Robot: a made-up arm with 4 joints.
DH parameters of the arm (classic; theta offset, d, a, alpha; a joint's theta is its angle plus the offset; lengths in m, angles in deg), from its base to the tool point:
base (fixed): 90 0.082 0 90
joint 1: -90 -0.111 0.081 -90
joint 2: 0 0.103 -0.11 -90
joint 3: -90 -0.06 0.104 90
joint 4: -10.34 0 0.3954 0
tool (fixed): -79.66 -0.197 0 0
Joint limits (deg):
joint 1: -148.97..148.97
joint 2: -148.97..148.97
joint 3: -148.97..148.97
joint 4: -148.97..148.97
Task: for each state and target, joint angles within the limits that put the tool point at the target. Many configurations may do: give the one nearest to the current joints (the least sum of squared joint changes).
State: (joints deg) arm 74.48 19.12 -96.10 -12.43
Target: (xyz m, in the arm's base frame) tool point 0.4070 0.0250 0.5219
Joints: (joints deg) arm 79.56 49.81 -71.33 -15.17
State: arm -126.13 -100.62 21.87 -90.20
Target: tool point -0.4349 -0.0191 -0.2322
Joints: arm -147.14 -146.13 6.23 -79.44
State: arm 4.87 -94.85 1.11 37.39
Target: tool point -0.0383 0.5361 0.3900
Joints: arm 30.84 -64.85 -5.79 5.29
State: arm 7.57 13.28 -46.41 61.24
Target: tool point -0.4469 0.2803 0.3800
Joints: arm 25.77 -6.72 -67.19 78.48
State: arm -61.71 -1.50 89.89 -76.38
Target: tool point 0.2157 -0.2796 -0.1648
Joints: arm -27.87 2.56 95.79 -34.41
